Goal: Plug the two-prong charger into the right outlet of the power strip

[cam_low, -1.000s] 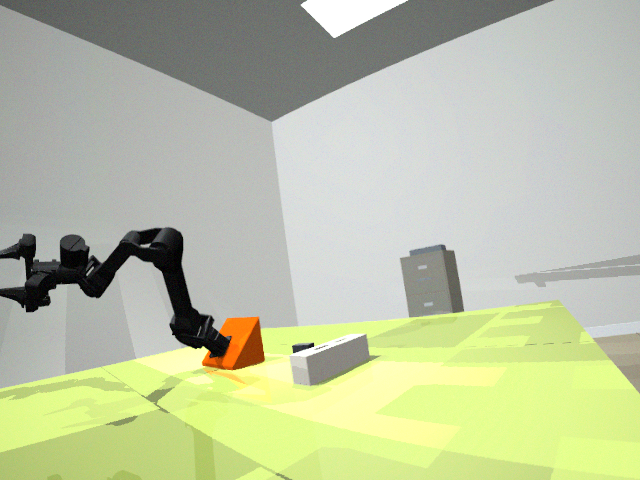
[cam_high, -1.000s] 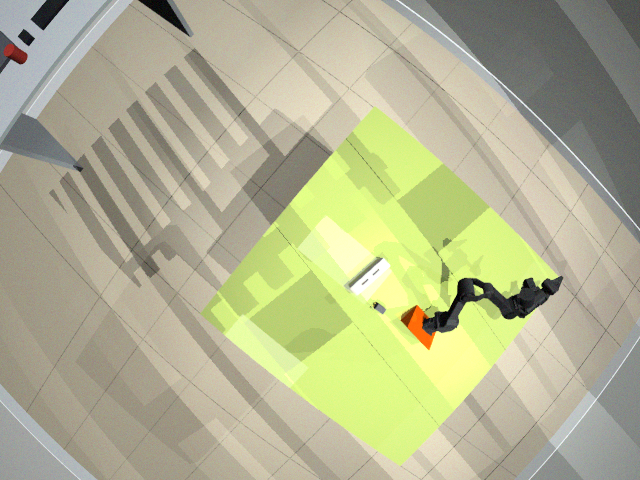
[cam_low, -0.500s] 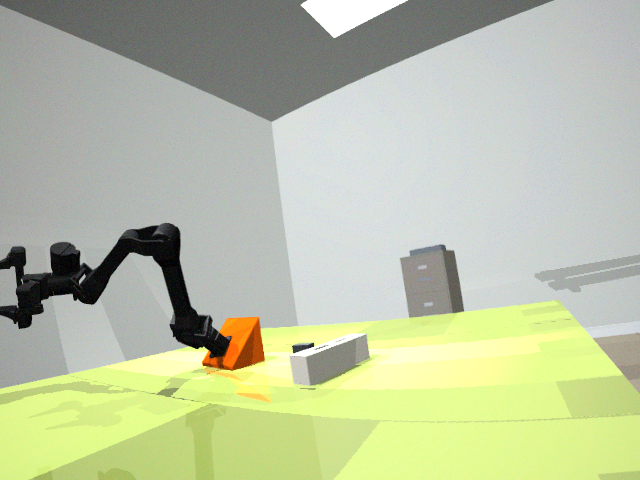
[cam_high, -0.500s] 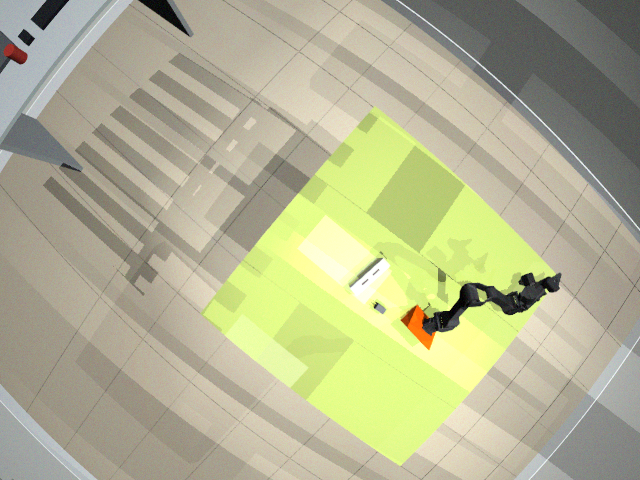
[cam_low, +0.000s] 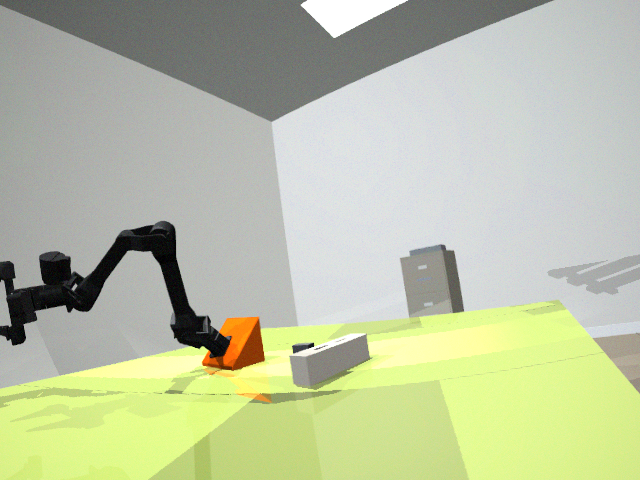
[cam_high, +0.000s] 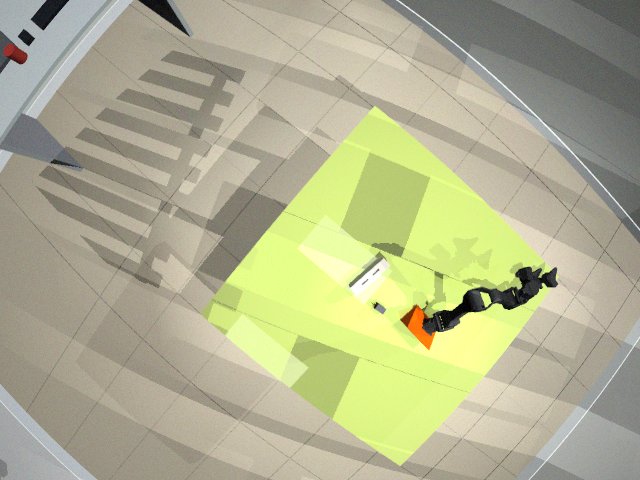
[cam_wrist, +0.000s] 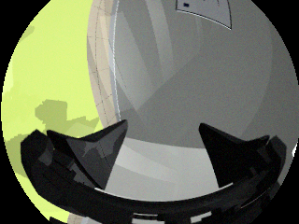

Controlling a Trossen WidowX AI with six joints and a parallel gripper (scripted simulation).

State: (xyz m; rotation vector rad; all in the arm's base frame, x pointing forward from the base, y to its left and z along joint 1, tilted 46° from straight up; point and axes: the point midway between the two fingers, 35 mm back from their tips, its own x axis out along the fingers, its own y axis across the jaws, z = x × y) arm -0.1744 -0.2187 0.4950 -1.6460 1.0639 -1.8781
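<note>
Now: the dark two-prong charger 62 cm to the left of my gripper tip, 44 cm ahead of it and 20 cm below it.
</note>
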